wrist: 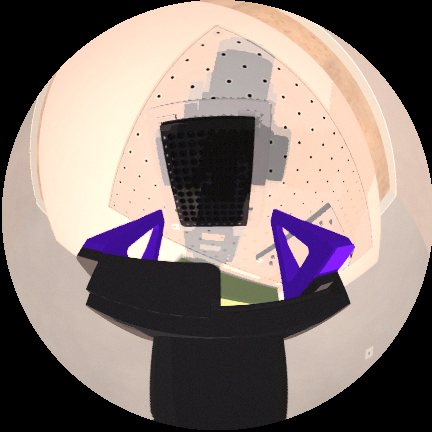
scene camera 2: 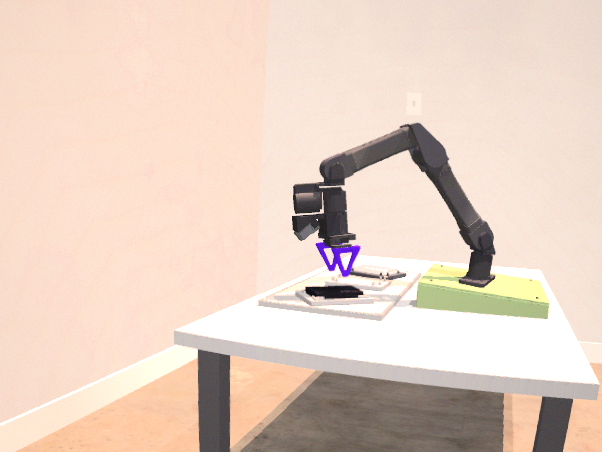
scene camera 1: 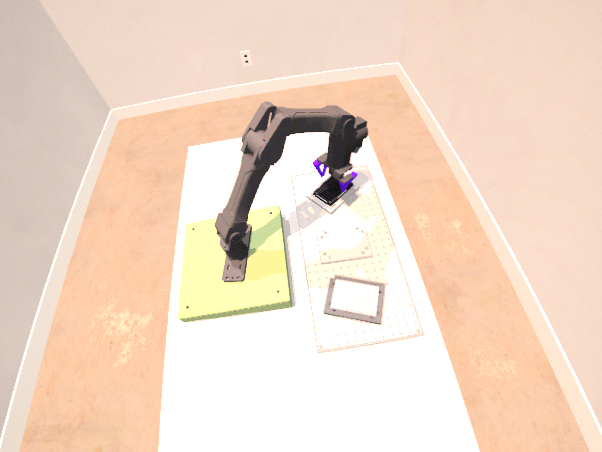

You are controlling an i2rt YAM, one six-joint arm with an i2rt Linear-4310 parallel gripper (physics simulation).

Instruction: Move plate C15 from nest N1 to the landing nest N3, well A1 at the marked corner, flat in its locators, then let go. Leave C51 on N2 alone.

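A black well plate, apparently C15, lies on a pale nest, turned askew at the pegboard's far end in scene camera 1. My gripper is open and empty, its purple fingertips above the black plate and apart from it. In the wrist view the plate shows ahead of the gap between the fingertips. A pale nest with small locators stands in the middle, with no plate on it. A white plate lies in a dark grey nest. Labels and well A1 are unreadable.
The nests stand on a perforated board on the white table. The arm's base stands on a yellow-green block beside the board. The arm's shadow crosses the board.
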